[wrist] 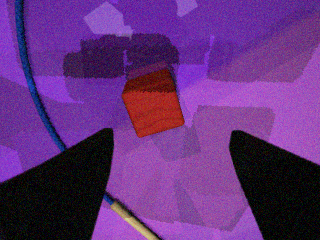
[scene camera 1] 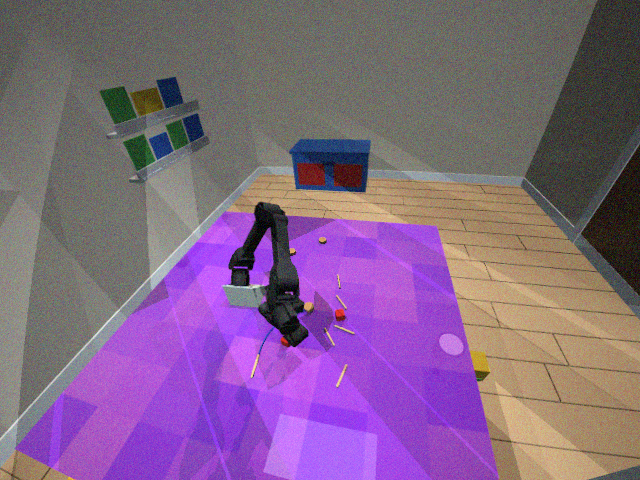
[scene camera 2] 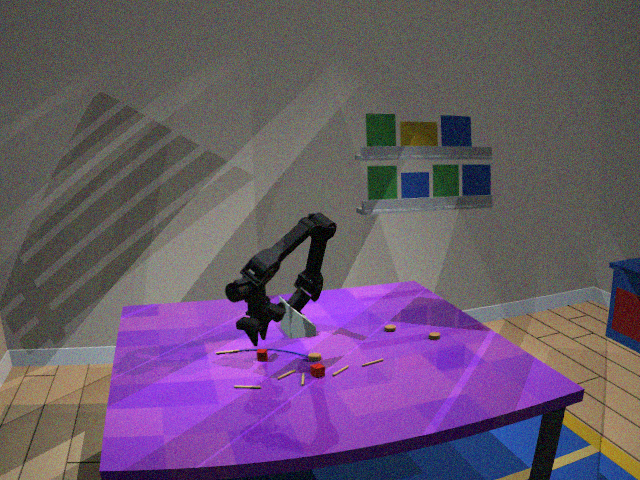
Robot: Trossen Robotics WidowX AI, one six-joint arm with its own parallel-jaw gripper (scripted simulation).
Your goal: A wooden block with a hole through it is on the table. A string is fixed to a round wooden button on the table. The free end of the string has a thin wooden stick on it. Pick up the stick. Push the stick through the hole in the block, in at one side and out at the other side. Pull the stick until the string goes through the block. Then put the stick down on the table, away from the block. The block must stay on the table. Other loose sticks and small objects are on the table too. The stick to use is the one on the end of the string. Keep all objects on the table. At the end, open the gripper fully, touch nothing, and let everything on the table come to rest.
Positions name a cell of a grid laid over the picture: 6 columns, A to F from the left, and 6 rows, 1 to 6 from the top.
Scene:
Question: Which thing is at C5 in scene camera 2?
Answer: My gripper.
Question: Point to a red block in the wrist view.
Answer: C3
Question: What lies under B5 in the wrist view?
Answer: My gripper.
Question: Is my gripper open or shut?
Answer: Open.

